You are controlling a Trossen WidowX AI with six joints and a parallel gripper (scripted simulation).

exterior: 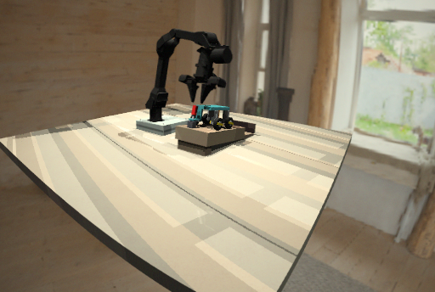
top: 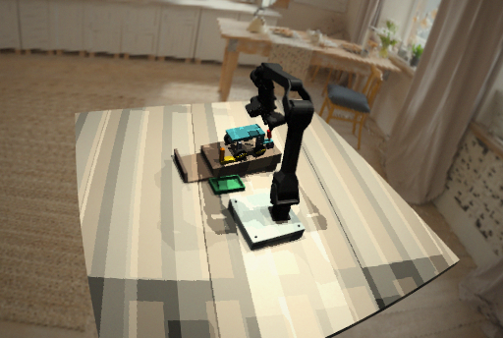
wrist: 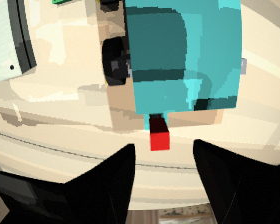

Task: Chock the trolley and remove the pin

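The red-headed stop pin lies 20 mm to the right of my gripper tip and 50 mm below it. From my gripper tip the other things lie so: brown ramp 90 mm to the left, 130 mm below; yellow chock 70 mm behind, 160 mm to the left, 90 mm below; teal trolley 80 mm to the left, 70 mm below.
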